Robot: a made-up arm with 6 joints.
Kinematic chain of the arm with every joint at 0, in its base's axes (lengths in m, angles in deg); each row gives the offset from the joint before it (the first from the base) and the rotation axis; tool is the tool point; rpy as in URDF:
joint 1: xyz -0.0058 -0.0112 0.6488 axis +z
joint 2: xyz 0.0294 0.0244 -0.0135 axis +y
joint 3: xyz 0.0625 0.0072 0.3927 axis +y
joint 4: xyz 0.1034 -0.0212 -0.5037 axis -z
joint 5: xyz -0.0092 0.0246 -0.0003 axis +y
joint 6: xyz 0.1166 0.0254 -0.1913 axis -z
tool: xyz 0.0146 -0.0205 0.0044 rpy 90 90 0
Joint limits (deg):
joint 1: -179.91..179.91
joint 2: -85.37..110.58
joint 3: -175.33..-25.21
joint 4: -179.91..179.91
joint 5: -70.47..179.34
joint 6: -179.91..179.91
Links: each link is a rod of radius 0.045 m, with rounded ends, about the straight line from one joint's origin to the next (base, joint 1, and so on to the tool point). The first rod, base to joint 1, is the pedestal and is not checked.
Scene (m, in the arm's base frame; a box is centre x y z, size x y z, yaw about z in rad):
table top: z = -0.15
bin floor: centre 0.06 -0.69 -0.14 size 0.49 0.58 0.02 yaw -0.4
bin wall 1: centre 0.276 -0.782 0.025 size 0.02 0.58 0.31 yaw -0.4
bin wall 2: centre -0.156 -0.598 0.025 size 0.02 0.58 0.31 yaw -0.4
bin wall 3: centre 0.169 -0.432 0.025 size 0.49 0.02 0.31 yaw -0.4
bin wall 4: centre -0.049 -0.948 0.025 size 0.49 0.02 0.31 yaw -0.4
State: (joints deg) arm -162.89 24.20 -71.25 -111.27 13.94 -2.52
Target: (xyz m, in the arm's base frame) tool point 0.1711 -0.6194 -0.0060
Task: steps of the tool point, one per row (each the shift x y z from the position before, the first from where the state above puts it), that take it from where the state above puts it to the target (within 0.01 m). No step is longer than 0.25 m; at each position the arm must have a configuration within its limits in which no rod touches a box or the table.
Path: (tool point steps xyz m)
1: 0.0773 -0.1650 -0.0462
2: 0.1150 -0.1437 -0.0459
3: 0.1463 -0.1134 -0.0455
4: 0.1691 -0.0764 -0.0449
5: 0.1602 0.0185 -0.1223
6: 0.1448 0.0668 -0.1136
7: 0.1138 0.1073 -0.1023

